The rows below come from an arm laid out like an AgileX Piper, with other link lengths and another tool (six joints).
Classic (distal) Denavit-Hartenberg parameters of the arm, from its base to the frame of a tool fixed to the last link. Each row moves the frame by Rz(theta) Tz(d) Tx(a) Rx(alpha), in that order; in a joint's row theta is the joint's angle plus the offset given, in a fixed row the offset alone. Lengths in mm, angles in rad.
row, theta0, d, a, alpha
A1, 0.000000, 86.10, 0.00, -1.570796
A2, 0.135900, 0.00, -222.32, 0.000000
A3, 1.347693, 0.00, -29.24, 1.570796
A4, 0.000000, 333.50, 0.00, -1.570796
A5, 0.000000, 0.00, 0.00, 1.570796
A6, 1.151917, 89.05, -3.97, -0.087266
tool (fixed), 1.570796, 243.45, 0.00, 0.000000
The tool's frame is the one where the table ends.
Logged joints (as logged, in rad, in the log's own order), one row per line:
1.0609 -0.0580 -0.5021 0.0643 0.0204 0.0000
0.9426 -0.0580 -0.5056 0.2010 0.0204 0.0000
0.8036 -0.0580 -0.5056 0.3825 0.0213 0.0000
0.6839 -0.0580 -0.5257 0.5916 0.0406 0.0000
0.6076 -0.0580 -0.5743 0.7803 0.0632 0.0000
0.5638 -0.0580 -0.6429 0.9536 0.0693 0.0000
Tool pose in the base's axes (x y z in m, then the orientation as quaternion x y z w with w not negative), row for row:
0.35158 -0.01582 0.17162 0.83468 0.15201 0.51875 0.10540
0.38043 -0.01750 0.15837 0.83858 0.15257 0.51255 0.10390
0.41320 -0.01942 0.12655 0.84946 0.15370 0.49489 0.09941
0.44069 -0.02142 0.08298 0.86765 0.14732 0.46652 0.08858
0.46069 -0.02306 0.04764 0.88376 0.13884 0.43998 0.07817
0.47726 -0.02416 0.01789 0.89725 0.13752 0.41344 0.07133
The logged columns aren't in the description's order. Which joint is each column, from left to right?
Columns, left to right: A5, A1, A3, A2, A6, A4.
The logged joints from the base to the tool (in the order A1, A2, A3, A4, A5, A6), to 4 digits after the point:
-0.0580 0.0643 -0.5021 0.0000 1.0609 0.0204
-0.0580 0.2010 -0.5056 0.0000 0.9426 0.0204
-0.0580 0.3825 -0.5056 0.0000 0.8036 0.0213
-0.0580 0.5916 -0.5257 0.0000 0.6839 0.0406
-0.0580 0.7803 -0.5743 0.0000 0.6076 0.0632
-0.0580 0.9536 -0.6429 0.0000 0.5638 0.0693

